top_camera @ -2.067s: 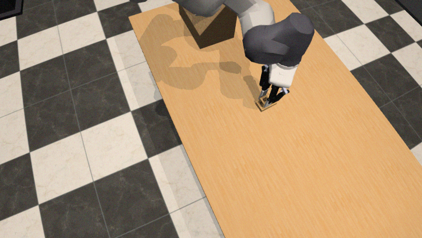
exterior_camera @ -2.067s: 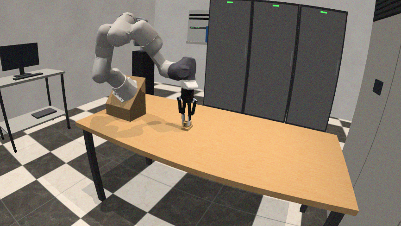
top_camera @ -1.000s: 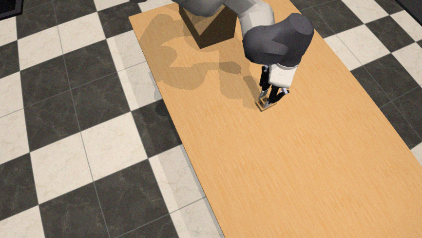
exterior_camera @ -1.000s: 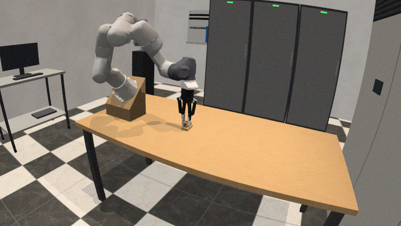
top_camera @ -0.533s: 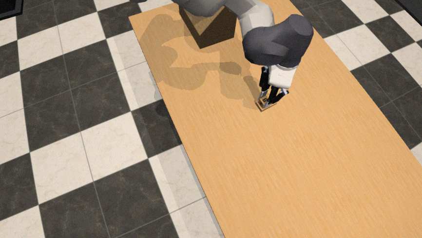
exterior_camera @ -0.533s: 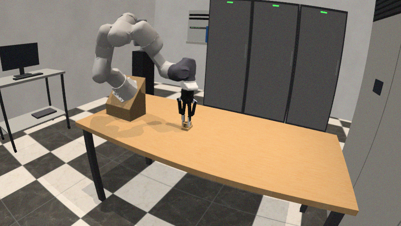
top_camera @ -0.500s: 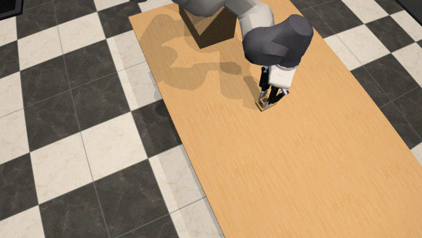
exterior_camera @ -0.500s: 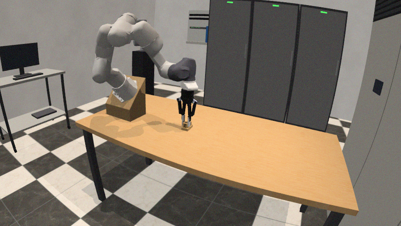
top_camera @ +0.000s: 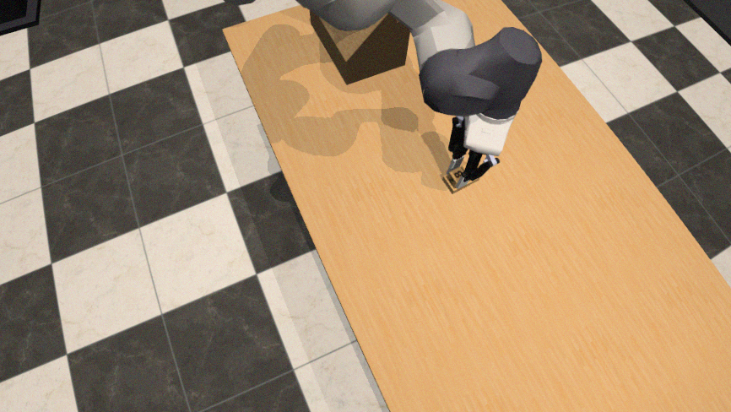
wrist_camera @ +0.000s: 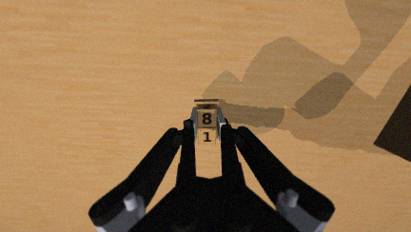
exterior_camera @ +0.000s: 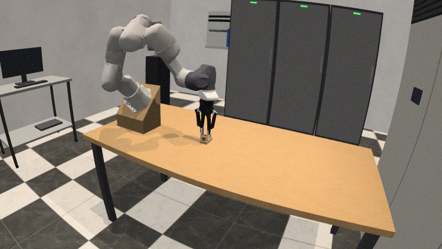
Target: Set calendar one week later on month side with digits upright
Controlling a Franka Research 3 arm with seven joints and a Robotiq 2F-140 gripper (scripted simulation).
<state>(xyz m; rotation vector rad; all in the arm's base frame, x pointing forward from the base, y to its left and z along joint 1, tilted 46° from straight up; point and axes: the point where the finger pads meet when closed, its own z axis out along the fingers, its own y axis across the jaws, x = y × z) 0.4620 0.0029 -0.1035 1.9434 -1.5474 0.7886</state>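
The wooden tray is 5 cm below my hand and 2 cm to the left of it.
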